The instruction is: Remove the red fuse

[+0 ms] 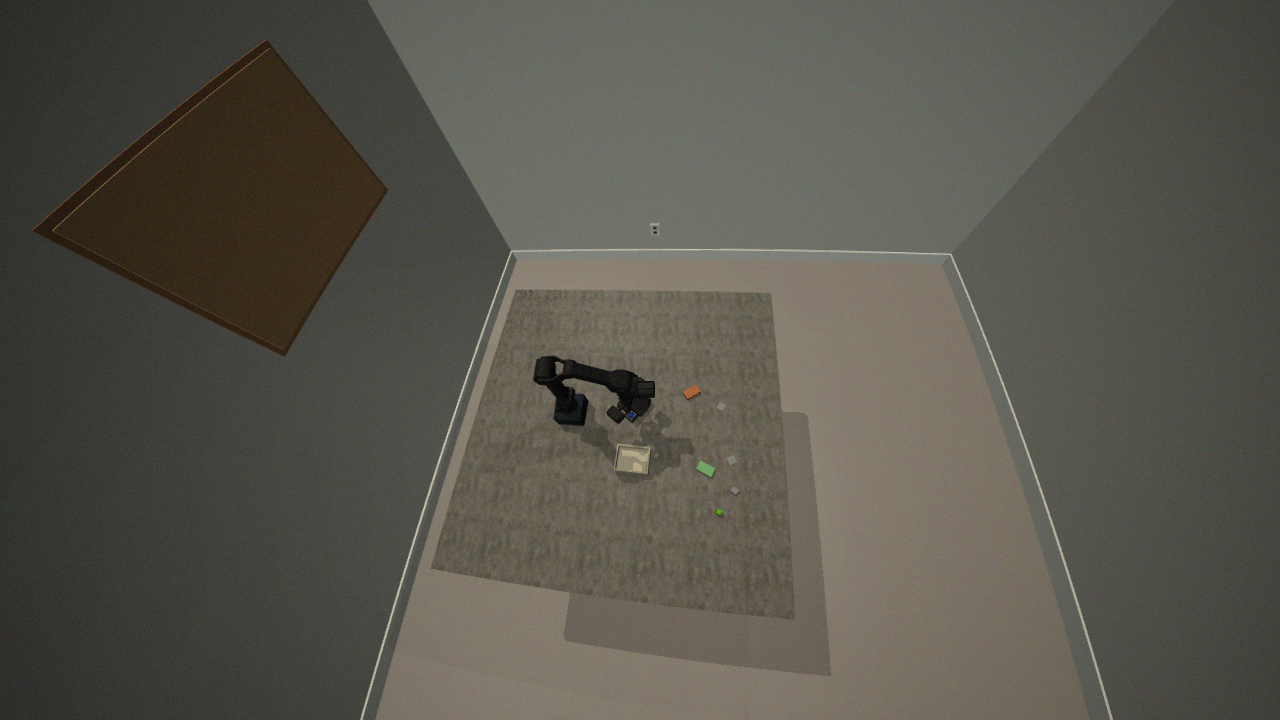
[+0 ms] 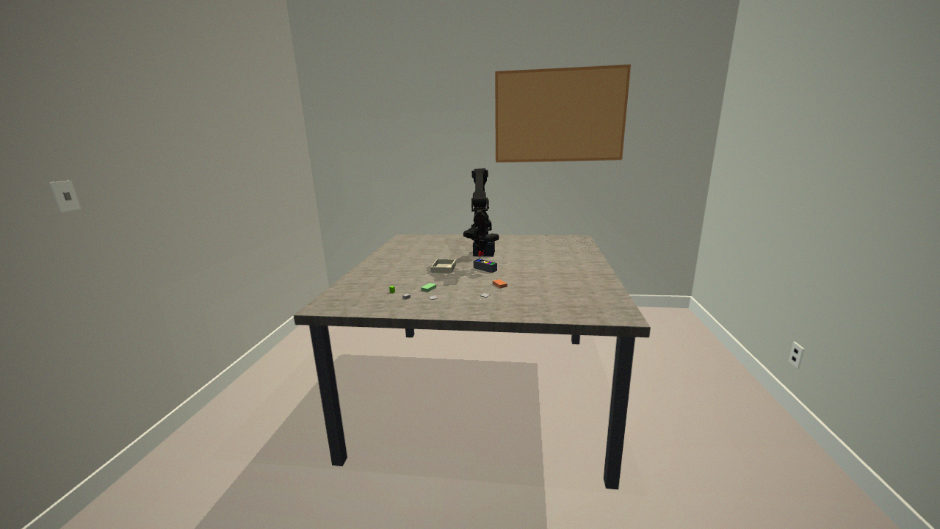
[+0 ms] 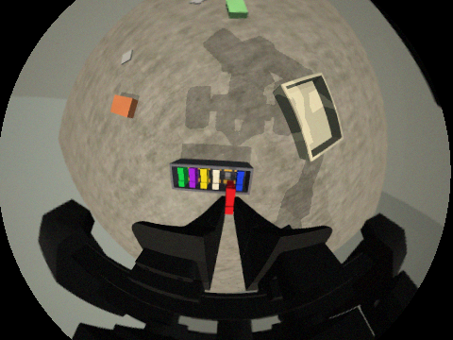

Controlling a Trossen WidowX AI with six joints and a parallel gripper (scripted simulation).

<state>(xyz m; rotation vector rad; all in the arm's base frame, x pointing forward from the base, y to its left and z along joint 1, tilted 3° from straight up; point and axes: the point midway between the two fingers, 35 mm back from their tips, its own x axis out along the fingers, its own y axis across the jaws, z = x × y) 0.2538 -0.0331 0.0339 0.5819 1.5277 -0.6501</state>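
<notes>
My gripper tip is 20 mm past the tray, 190 mm to the left of it and 80 mm above it. Round my gripper tip: orange block (250 mm ahead, 60 mm to the left, 80 mm below); green block (260 mm ahead, 250 mm to the right, 80 mm below); red fuse (10 mm below).
</notes>
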